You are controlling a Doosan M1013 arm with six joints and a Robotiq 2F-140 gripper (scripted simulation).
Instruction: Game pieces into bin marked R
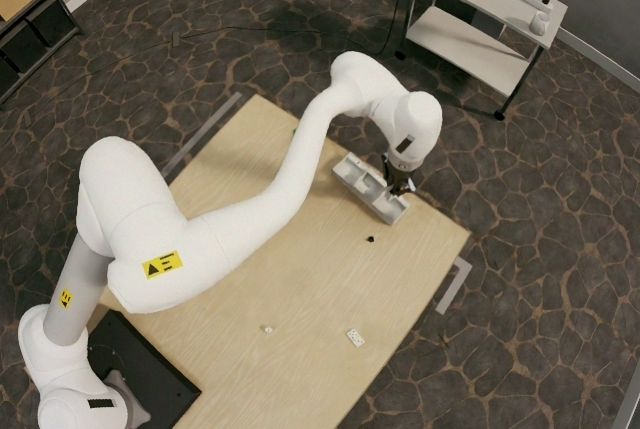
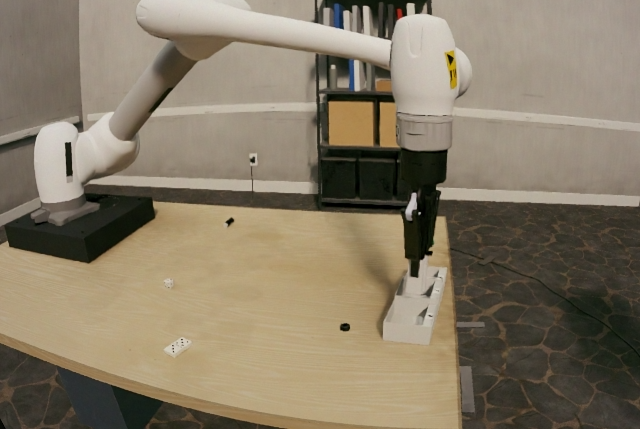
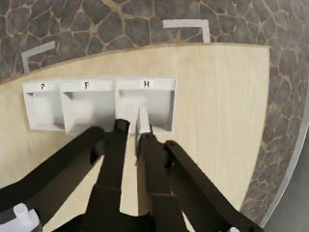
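Right now my hand is 90 mm above the bin and 70 mm to the right of it. Also, from my hand: small black ring: 110 mm behind, 100 mm below, 40 mm to the right; green battery: 370 mm to the left, 100 mm below, 40 mm behind; white domino: 360 mm behind, 220 mm to the right, 100 mm below.
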